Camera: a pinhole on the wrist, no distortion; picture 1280 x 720 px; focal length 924.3 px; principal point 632.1 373.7 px. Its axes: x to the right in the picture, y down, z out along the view. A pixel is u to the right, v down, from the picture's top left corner.
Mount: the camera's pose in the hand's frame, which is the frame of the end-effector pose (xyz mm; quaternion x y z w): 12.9 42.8 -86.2 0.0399 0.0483 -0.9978 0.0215
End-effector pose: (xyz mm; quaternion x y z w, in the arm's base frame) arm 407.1 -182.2 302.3 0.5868 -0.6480 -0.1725 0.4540
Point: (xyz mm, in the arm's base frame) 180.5 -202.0 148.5
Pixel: 758 348
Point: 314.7 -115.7 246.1
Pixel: 1110 331
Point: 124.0 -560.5 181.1
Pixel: 55 421
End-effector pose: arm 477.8 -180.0 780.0 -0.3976 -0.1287 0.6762 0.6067
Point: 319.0 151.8 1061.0
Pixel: 232 664
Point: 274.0 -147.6 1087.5
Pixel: 793 493
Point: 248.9 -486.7 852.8
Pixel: outside the picture
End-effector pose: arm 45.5 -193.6 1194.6 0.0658 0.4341 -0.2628 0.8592
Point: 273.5 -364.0 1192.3
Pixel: 46 531
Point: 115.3 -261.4 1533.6
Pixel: 1081 512
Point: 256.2 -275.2 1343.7
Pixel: 545 345
